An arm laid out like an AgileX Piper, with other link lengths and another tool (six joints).
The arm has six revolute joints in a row. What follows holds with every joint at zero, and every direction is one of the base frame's.
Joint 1 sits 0.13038 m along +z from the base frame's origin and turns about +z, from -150 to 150 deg.
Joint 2 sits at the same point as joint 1 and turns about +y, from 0 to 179.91 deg.
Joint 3 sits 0.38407 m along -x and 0.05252 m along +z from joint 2 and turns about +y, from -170 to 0 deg.
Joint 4 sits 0.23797 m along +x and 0.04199 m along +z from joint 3 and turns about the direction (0.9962, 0, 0.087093), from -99.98 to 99.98 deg.
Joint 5 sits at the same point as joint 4 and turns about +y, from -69.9 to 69.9 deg.
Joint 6 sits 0.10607 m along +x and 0.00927 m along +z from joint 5 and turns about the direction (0.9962, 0, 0.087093), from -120 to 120 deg.
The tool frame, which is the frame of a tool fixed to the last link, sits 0.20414 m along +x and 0.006 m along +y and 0.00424 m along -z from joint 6; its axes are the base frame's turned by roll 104.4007, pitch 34.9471 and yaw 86.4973 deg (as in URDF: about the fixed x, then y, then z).
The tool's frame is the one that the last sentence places.
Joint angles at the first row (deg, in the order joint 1, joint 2, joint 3, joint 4, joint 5, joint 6):
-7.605 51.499 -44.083 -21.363 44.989 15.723
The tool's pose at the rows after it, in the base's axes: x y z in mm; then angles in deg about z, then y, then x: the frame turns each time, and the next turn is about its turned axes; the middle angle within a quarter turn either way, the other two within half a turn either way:
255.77 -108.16 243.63 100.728 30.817 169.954
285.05 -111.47 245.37 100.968 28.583 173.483
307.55 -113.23 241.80 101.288 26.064 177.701
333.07 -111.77 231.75 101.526 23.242 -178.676
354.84 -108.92 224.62 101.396 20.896 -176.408
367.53 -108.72 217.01 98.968 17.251 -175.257
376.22 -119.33 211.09 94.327 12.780 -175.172
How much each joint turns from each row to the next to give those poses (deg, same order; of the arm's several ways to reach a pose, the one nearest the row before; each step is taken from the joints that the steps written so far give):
0.001 7.852 -5.332 0.610 1.965 1.445
0.000 7.390 -6.773 1.040 3.297 0.366
-0.002 6.741 -6.653 1.321 4.523 0.020
0.000 6.837 -6.009 1.667 3.386 0.096
0.000 5.309 -5.377 1.631 2.932 0.001
-1.849 3.902 -4.244 3.188 2.615 0.002
-4.456 3.178 -3.721 4.481 1.960 -0.616

